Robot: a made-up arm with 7 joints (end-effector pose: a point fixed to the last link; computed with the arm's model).
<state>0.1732 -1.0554 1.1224 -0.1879 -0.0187 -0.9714 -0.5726</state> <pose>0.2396 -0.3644 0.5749 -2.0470 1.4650 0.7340</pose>
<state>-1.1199 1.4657 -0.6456 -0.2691 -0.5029 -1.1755 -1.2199</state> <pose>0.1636 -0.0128 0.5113 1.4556 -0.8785 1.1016</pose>
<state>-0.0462 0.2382 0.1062 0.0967 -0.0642 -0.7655 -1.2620</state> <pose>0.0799 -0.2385 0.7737 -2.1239 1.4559 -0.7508</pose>
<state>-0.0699 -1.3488 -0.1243 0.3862 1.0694 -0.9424 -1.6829</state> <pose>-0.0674 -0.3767 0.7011 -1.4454 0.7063 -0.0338</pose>
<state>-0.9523 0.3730 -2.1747 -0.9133 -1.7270 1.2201 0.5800</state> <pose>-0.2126 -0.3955 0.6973 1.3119 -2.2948 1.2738</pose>
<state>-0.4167 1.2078 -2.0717 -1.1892 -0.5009 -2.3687 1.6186</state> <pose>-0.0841 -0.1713 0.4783 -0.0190 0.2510 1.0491</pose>
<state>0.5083 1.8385 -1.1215 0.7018 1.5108 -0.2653 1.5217</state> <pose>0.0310 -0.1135 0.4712 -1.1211 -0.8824 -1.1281</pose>
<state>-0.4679 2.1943 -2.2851 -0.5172 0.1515 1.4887 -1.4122</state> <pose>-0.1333 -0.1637 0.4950 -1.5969 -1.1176 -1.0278</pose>
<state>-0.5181 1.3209 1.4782 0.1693 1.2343 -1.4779 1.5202</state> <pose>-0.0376 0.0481 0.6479 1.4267 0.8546 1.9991</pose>
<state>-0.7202 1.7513 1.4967 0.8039 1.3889 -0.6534 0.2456</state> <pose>-0.0583 0.1055 0.5626 1.1201 0.7098 0.0740</pose>
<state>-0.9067 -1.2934 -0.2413 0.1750 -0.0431 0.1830 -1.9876</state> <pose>0.1377 0.1121 0.5450 2.5800 -0.0892 -1.5447</pose>
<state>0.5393 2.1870 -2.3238 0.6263 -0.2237 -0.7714 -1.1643</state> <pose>0.2394 -0.0087 0.4196 2.7836 -0.7001 -0.6275</pose>
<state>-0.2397 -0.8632 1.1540 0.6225 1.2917 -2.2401 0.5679</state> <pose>0.1207 -0.1518 0.8049 -1.1621 -1.9418 0.2425</pose>
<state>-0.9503 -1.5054 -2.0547 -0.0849 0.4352 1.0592 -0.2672</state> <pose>-0.0201 -0.2205 0.4167 0.4485 0.8814 1.4160</pose>
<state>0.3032 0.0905 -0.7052 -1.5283 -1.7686 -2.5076 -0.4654</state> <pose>-0.1869 -0.2448 0.3330 -1.7359 0.9821 1.0636</pose>
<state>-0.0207 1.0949 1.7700 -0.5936 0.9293 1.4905 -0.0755</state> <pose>0.0832 -0.1679 0.6187 -1.0044 0.4204 1.4351</pose>
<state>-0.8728 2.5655 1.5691 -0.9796 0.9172 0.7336 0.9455</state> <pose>0.1737 -0.0719 0.5114 -1.3213 2.4406 0.4139</pose>
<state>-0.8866 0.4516 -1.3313 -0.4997 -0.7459 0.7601 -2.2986</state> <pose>0.0622 -0.3069 0.2874 0.5817 -1.3993 -0.7312</pose>
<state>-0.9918 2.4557 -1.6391 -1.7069 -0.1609 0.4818 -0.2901</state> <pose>-0.0962 0.0124 0.2059 0.8805 1.1150 2.7535</pose>
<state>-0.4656 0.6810 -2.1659 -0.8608 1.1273 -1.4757 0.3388</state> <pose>-0.2752 -0.0462 0.4775 -0.0819 0.6455 1.9576</pose>
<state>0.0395 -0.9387 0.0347 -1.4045 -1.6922 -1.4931 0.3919</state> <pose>-0.1976 -0.0853 0.5202 -2.5877 -0.8388 0.7489</pose>
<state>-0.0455 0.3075 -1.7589 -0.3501 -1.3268 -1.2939 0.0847</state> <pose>-0.1525 -0.0461 0.2917 2.1835 1.2366 0.3168</pose>
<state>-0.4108 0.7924 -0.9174 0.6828 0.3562 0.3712 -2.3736</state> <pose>0.1091 -0.0280 0.6559 -2.2778 1.3064 -0.3684</pose>
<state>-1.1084 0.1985 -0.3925 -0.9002 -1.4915 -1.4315 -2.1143</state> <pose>0.1297 -0.2003 0.3187 -1.9719 0.5196 1.3399</pose>
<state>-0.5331 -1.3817 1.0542 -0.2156 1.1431 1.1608 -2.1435</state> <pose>-0.0078 -0.2349 0.5972 0.2326 2.4361 1.8861</pose>
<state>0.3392 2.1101 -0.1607 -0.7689 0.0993 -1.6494 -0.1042</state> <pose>0.1283 -0.2243 0.5950 -0.1541 -1.7195 0.1603</pose>
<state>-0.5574 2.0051 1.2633 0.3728 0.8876 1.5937 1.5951</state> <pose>0.0255 -0.1302 0.6055 1.0646 -2.5303 -0.6489</pose>
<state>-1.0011 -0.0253 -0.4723 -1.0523 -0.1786 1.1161 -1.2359</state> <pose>-0.0817 -0.2889 0.4257 -0.1601 -1.0498 -0.9938</pose>
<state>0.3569 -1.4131 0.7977 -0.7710 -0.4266 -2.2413 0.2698</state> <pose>0.1162 -0.2989 0.5556 -1.9805 1.2416 0.5682</pose>
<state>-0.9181 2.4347 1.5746 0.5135 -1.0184 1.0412 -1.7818</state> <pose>-0.3401 0.2985 0.3573 -0.1015 1.2666 -1.9917</pose>
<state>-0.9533 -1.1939 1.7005 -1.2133 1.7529 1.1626 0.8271</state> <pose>0.0241 0.0859 0.7936 -0.5424 0.8301 -2.4220</pose>
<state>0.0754 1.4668 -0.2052 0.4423 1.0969 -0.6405 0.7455</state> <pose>0.0643 -0.1342 0.6323 -1.4195 -1.8703 -0.3811</pose>
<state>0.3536 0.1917 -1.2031 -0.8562 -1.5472 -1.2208 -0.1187</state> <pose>-0.1068 -0.0354 0.3531 2.8386 0.9470 -0.2959</pose>
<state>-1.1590 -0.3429 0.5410 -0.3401 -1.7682 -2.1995 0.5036</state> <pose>0.2651 0.0338 0.4737 -2.6301 1.0997 -0.9779</pose>
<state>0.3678 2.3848 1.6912 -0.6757 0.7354 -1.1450 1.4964</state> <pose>0.0191 -0.0955 0.6152 1.2548 0.8213 2.3097</pose>
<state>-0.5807 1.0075 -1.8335 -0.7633 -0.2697 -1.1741 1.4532</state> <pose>-0.0397 -0.2183 0.3914 -0.4502 0.8632 0.9141</pose>
